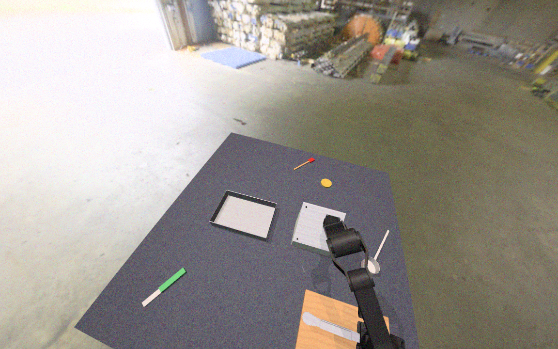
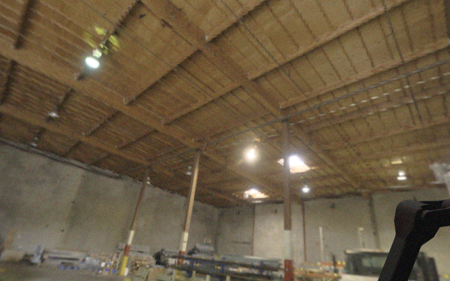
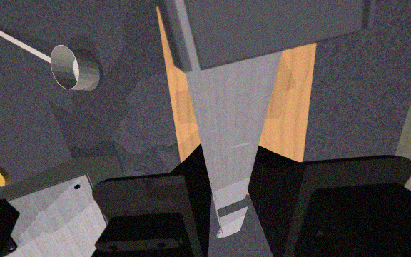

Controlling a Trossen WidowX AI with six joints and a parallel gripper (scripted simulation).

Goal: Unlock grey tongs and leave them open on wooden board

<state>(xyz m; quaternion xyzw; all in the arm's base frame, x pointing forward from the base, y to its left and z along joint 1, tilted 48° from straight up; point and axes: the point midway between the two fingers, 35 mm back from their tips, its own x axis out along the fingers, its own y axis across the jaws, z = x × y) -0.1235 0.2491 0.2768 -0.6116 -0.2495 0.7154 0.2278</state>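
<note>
Now: gripper tip 140 mm above the wooden board and 20 mm to the right of it. The rest, counted from my gripper tip: roasting tin 550 mm ahead, 360 mm to the right, 120 mm below.
</note>
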